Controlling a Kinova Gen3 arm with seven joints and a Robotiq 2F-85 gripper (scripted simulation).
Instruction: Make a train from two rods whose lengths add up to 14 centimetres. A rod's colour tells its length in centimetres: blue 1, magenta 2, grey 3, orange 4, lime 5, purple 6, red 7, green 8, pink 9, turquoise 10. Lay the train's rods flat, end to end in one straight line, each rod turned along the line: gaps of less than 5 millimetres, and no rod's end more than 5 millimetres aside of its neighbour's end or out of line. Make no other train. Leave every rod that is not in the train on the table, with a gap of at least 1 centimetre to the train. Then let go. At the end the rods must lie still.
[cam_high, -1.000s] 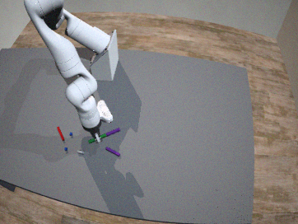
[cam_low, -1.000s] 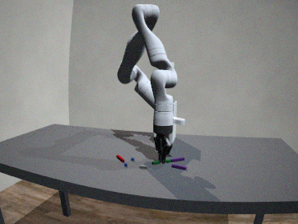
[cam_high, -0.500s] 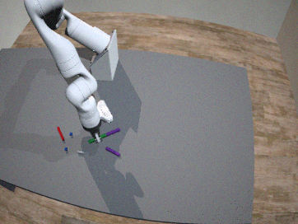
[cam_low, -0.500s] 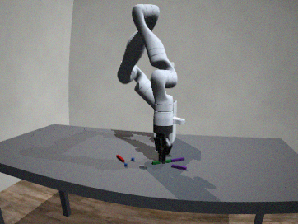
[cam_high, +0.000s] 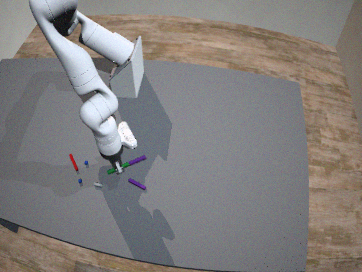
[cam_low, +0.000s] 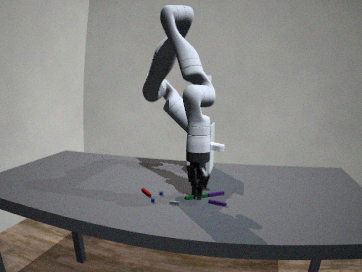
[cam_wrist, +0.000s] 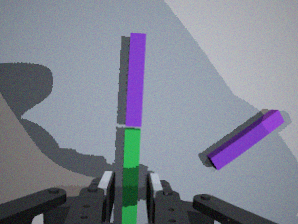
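The green rod is 20 mm below my hand. Round my hand: red rod: 20 mm ahead, 170 mm to the right, 20 mm below; then grey rod: 80 mm ahead, 50 mm to the right, 20 mm below.
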